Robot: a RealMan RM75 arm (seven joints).
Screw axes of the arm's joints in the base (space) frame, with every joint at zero. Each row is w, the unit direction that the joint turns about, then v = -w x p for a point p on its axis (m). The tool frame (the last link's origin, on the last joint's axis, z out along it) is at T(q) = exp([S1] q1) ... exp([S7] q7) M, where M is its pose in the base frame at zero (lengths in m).
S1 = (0, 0, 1, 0, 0, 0)
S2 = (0, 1, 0, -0.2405, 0, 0)
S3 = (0, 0, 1, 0, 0, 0)
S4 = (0, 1, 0, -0.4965, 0, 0)
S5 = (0, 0, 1, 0, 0, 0)
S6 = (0, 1, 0, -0.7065, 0, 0)
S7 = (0, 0, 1, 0, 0, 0)
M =
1 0 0 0
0 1 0 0
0 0 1 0.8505
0 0 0 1
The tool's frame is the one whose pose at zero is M.
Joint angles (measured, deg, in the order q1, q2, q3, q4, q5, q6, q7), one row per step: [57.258, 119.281, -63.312, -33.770, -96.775, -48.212, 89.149]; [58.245, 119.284, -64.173, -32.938, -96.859, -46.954, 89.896]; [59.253, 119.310, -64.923, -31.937, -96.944, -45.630, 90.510]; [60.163, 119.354, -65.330, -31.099, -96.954, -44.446, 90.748]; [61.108, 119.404, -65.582, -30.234, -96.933, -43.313, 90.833]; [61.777, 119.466, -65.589, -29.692, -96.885, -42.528, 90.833]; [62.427, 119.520, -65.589, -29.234, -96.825, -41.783, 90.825]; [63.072, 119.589, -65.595, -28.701, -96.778, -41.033, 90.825]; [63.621, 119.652, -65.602, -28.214, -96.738, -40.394, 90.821]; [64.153, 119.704, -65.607, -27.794, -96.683, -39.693, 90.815]
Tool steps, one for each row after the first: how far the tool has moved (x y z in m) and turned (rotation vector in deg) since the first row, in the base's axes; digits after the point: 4 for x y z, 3 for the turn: [-0.0038, 0.0017, -0.0038, -0.094, -0.581, -0.414]; [-0.0068, 0.0034, -0.0078, -0.115, -1.195, -0.913]; [-0.0099, 0.0052, -0.0106, 0.133, -1.648, -1.204]; [-0.0132, 0.0072, -0.0129, 0.448, -2.046, -1.418]; [-0.0159, 0.0087, -0.0141, 0.769, -2.176, -1.552]; [-0.0188, 0.0102, -0.0150, 1.117, -2.278, -1.620]; [-0.0214, 0.0115, -0.0163, 1.408, -2.407, -1.752]; [-0.0235, 0.0125, -0.0175, 1.635, -2.530, -1.887]; [-0.0256, 0.0138, -0.0183, 1.967, -2.638, -2.018]
